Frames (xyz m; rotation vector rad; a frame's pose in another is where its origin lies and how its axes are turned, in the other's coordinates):
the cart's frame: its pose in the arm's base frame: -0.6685 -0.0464 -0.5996 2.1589 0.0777 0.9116
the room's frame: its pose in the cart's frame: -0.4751 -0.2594 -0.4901 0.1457 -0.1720 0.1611
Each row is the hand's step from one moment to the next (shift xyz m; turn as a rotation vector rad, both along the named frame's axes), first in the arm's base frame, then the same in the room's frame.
Working: the arm's base frame: its pose in the room's frame: 1.4826 0.3236 0.3146 -2.3981 0.1200 -0.8272

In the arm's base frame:
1: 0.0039 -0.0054 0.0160 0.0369 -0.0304 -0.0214
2: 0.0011 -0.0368 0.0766 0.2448 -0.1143 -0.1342
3: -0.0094 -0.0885 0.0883 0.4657 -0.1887 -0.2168
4: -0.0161 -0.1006 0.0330 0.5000 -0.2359 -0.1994
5: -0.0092 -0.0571 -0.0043 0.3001 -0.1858 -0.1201
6: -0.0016 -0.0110 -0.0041 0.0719 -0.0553 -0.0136
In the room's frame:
1: 0.0120 0.0115 -0.0050 0.0139 0.0043 0.0503
2: 0.0421 0.0687 -0.0270 0.1058 -0.0393 0.2798
3: 0.0352 0.1198 -0.0109 0.2268 -0.0789 0.4918
4: -0.0039 0.1035 0.0272 0.2597 -0.0405 0.5257
5: -0.0158 0.0471 0.0299 0.1510 0.0118 0.3407
6: -0.0048 0.0074 0.0079 0.0440 0.0193 0.0781

